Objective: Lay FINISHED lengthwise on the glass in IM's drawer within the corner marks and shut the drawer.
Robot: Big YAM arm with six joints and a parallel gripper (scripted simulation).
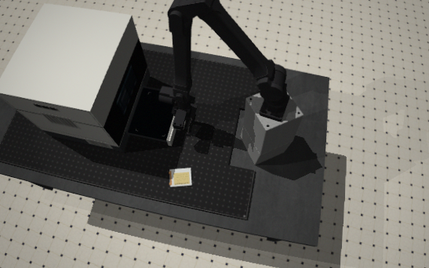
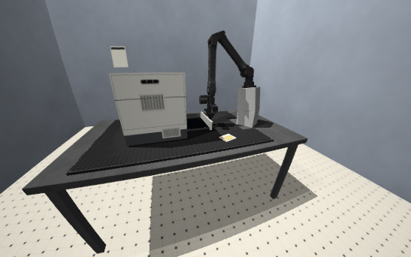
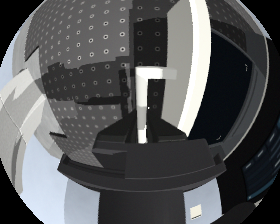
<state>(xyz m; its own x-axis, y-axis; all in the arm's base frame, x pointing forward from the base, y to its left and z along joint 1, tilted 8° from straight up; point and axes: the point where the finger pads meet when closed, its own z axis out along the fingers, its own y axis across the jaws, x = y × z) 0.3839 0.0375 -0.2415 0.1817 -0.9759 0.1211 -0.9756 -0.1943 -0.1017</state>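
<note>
The finished cassette lies 8 cm behind my hand, 26 cm to the left of it and 5 cm below it. Round my hand: imager drawer: 15 cm ahead, 3 cm to the left, 1 cm below.
</note>
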